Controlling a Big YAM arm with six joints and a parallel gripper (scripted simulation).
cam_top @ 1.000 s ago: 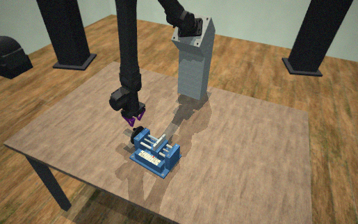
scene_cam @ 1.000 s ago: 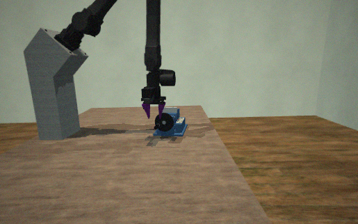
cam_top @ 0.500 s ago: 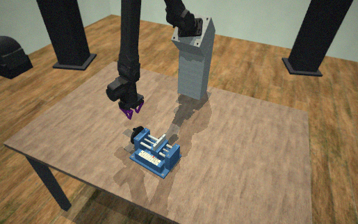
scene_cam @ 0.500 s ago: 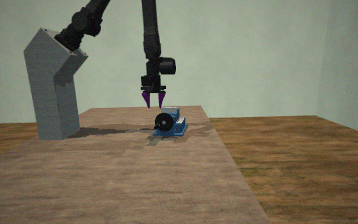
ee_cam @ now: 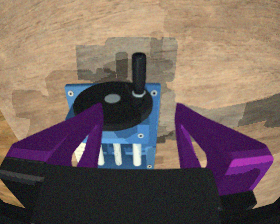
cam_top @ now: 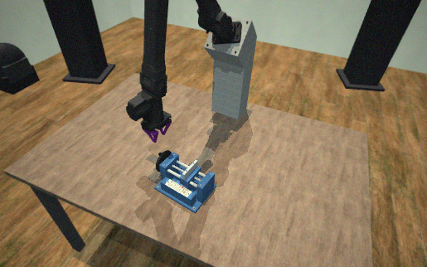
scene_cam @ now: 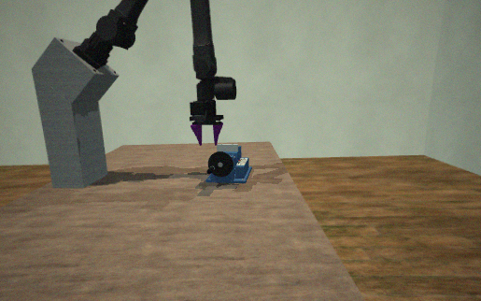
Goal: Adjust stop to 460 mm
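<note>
Now: the dark handle 100 mm below my hand, 10 mm to the left of it and 10 mm ahead of it. Also, from my hand: black handwheel (100 mm below, 20 mm to the left, 20 mm ahead); then stop fixture (140 mm to the left, 120 mm ahead, 70 mm below).
</note>
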